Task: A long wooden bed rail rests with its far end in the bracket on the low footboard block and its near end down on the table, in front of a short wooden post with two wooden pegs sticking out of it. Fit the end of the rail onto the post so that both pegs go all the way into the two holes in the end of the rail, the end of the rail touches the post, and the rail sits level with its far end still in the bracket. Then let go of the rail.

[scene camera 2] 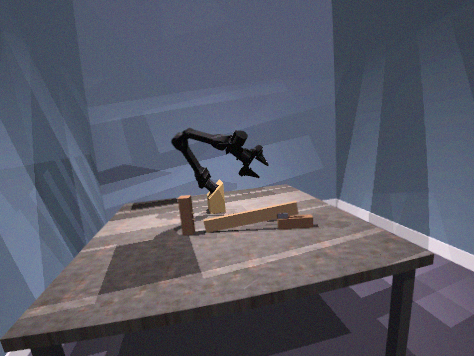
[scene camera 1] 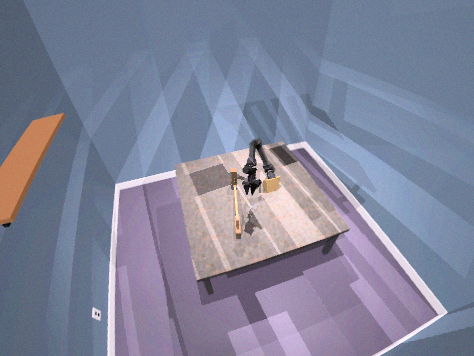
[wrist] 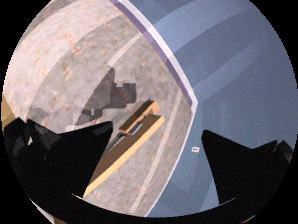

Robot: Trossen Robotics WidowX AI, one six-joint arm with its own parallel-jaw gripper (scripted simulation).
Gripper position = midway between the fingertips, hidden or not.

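The wrist view has my gripper (wrist: pixel 159 131), open and holding nothing, together with a wooden bed rail (wrist: pixel 113 159). Scene camera 2 also has the rail (scene camera 2: pixel 268 213).
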